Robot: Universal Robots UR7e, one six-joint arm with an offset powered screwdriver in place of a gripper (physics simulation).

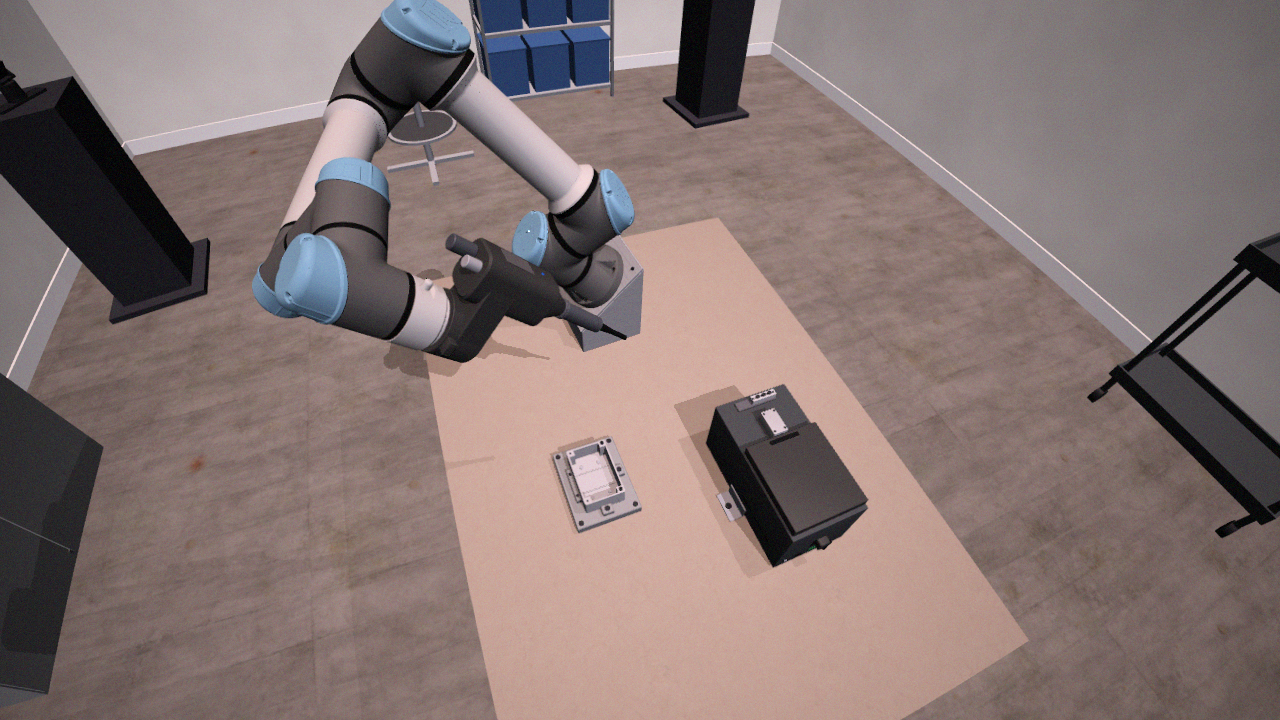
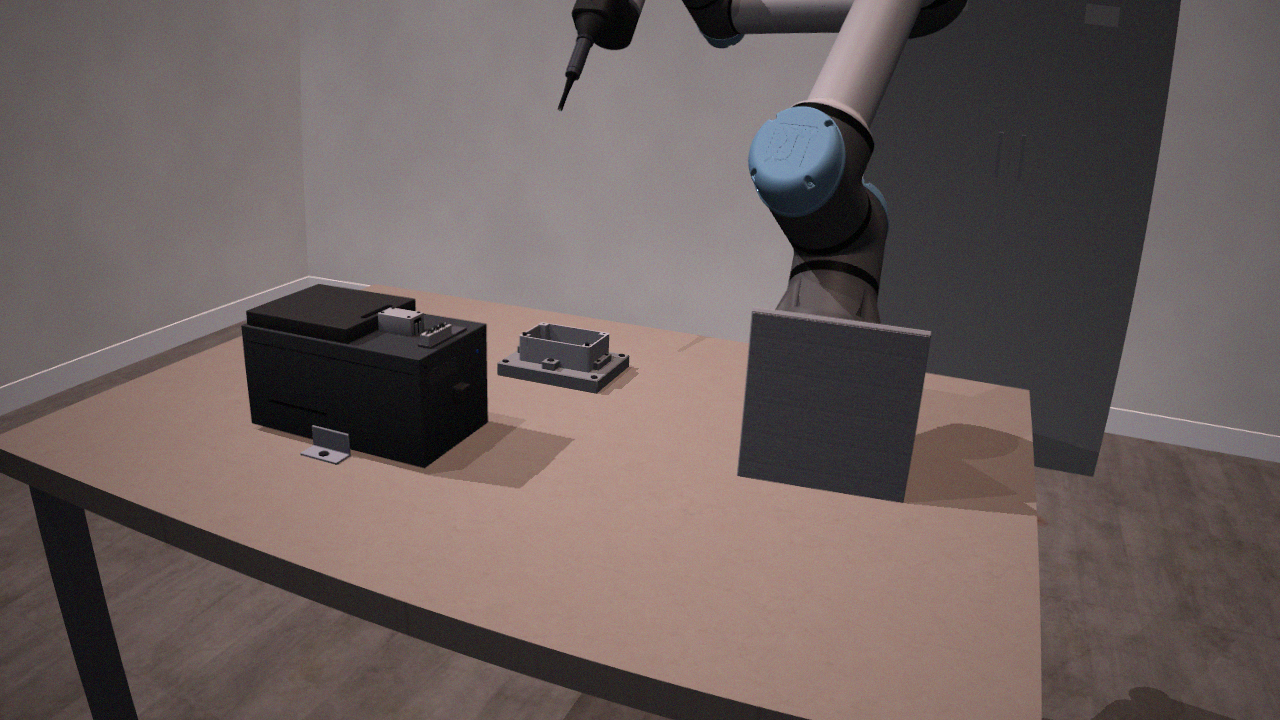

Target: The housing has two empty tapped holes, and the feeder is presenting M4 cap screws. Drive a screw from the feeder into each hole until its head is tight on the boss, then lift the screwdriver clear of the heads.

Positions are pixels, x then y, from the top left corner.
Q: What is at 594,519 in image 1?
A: A grey fixture plate.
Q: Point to a grey fixture plate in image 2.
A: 515,368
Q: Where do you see a black screw feeder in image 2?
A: At 398,416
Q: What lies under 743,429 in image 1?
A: A black screw feeder.
